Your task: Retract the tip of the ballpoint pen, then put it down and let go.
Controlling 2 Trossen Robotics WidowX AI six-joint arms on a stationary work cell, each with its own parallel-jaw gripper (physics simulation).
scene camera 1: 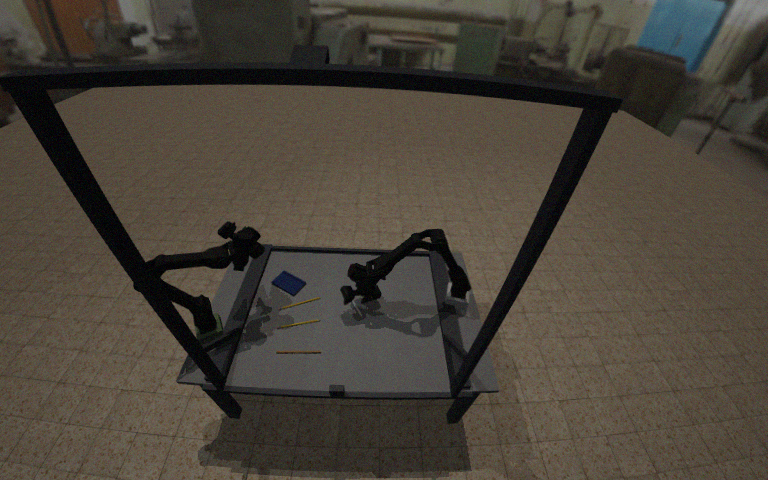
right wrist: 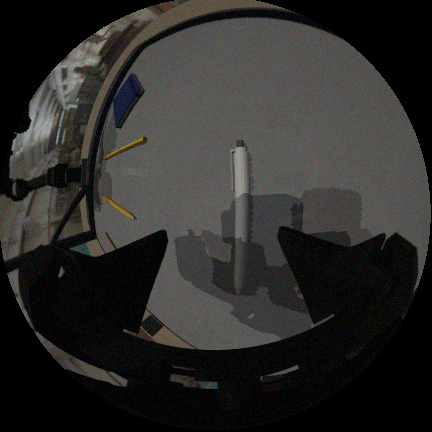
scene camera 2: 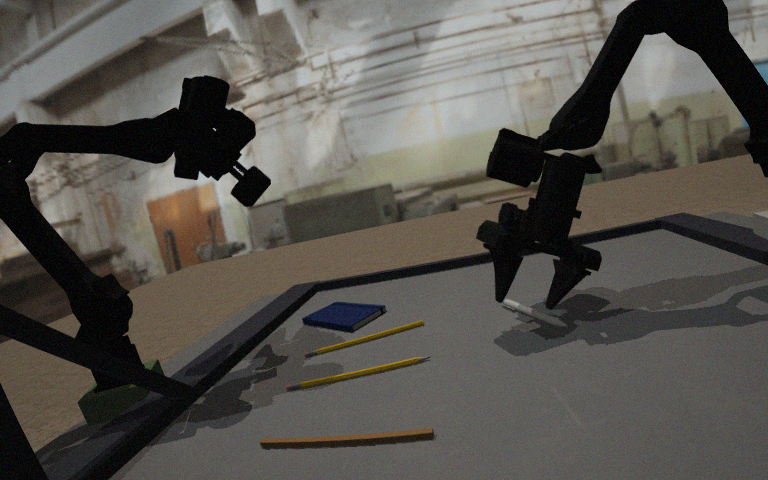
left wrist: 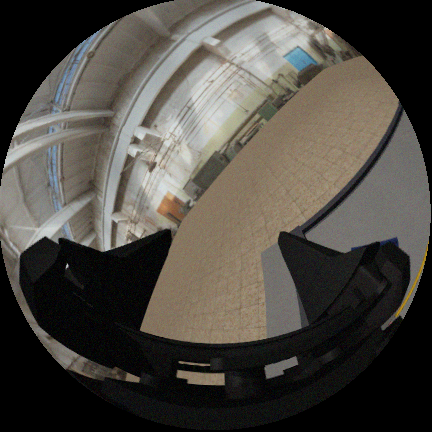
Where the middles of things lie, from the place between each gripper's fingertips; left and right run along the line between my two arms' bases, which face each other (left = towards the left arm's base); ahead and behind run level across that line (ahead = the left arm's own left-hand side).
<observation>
The blue notebook [scene camera 2: 342, 316] lies 4 cm behind my left hand, 14 cm to the right of it and 32 cm below it. Round my left hand: green object [scene camera 2: 104, 406] 26 cm behind, 18 cm to the left, 30 cm below.
My right hand is 290 mm to the right of the blue notebook, 180 mm short of it and 10 mm above it. From my right hand the other things lie so: green object 610 mm to the left, 40 mm behind.
</observation>
